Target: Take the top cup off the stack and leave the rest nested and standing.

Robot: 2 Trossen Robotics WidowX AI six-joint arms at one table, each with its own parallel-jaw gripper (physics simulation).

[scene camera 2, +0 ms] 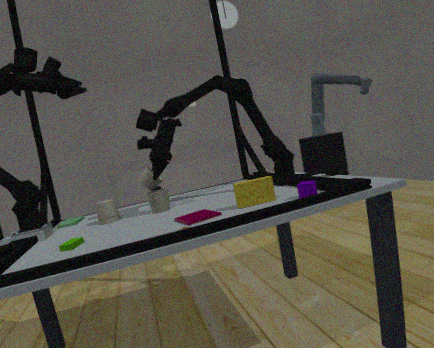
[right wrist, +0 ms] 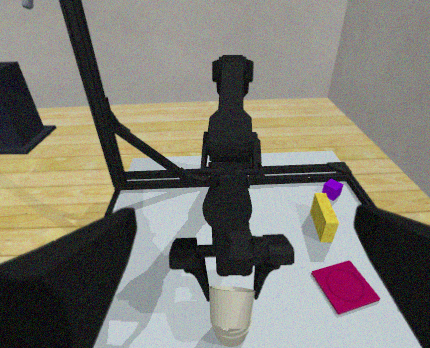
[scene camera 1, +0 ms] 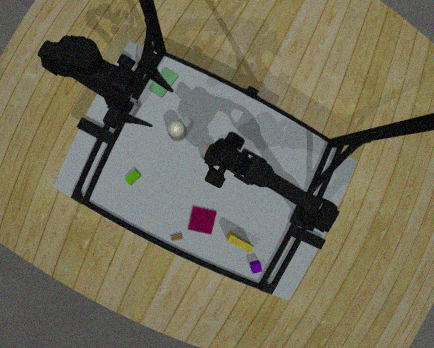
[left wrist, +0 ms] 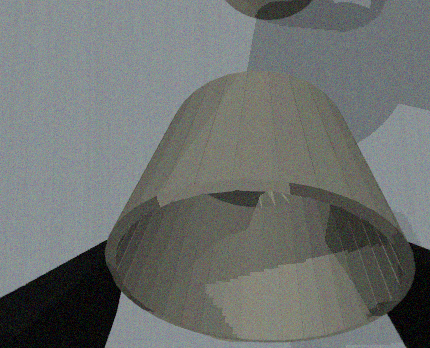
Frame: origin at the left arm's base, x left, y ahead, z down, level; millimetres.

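Where they show: left gripper, fingertip midpoint: (scene camera 2: 153, 179) (right wrist: 232, 299) (left wrist: 245, 249); right gripper, fingertip midpoint: (scene camera 2: 84, 87) (right wrist: 245, 217) (scene camera 1: 162, 108); left arm's base, origin of the base link: (scene camera 2: 285, 176) (scene camera 1: 304, 216); right arm's base, origin of the base link: (scene camera 2: 31, 228) (scene camera 1: 124, 106).
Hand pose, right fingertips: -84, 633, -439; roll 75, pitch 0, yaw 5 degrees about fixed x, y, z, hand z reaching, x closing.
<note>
Each offset is from my right fingertips to the centre of the thing, as dx, dy, dz. "spot": to the spot under its first point.
My left gripper (scene camera 1: 212, 156) (scene camera 2: 156, 175) (left wrist: 245, 249) (right wrist: 232, 299) is shut on a beige cup {+17, -148, +344} (scene camera 2: 148, 177) (left wrist: 260, 130) (right wrist: 231, 306). The held cup is tilted, with its wide open end toward the left wrist camera. The standing cup stack {+21, -163, +434} (scene camera 2: 159, 201) (right wrist: 233, 338) is right below it; whether they touch I cannot tell. The arm mostly hides both from above. Another beige cup or stack {-19, +14, +414} (scene camera 1: 176, 129) (scene camera 2: 107, 211) stands upside down nearby, and part of a beige round shape shows at the left wrist view's top edge. My right gripper (scene camera 1: 162, 108) (scene camera 2: 83, 90) is open and empty, high above the table.
A crimson square {spot: +271, -229, +452} (scene camera 1: 202, 220) (scene camera 2: 198, 216) (right wrist: 346, 287), yellow block {+290, -402, +425} (scene camera 1: 240, 241) (scene camera 2: 255, 192) (right wrist: 324, 217), purple cube {+371, -524, +440} (scene camera 1: 255, 266) (scene camera 2: 307, 189) (right wrist: 332, 189), bright green block {+227, +107, +452} (scene camera 1: 132, 177) (scene camera 2: 71, 244), pale green pieces {-191, +164, +455} (scene camera 1: 164, 82) (scene camera 2: 71, 222) and a small brown block {+382, -159, +456} (scene camera 1: 176, 236) lie around. A dark frame borders the table.
</note>
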